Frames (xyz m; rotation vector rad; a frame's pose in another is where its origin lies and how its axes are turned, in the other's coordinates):
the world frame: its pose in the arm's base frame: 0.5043 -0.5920 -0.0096 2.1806 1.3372 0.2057
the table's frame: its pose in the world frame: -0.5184 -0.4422 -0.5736 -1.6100 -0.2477 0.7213
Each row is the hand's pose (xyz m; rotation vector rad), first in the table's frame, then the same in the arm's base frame.
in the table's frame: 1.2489 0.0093 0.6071 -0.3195 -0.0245 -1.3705
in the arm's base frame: 0.7229 -0.3810 1.1750 0.5589 0.4387 -0.4028
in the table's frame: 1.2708 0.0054 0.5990 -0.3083 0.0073 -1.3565
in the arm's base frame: 0.7375 -0.3625 1.1771 0.5595 0.4608 -0.3754
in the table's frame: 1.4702 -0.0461 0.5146 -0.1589 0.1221 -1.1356
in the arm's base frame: 0.8773 -0.1894 1.1790 0.6893 0.5146 -0.1191
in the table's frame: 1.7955 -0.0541 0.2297 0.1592 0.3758 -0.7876
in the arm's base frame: 1.0056 0.2231 1.1577 0.9134 0.7028 0.3262
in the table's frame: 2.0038 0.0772 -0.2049 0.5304 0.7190 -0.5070
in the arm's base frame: 0.9128 0.7113 1.1068 1.0923 1.0449 0.7476
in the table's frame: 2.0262 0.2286 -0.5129 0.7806 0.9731 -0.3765
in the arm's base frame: 0.7242 0.9950 1.0598 1.1641 1.3409 0.9751
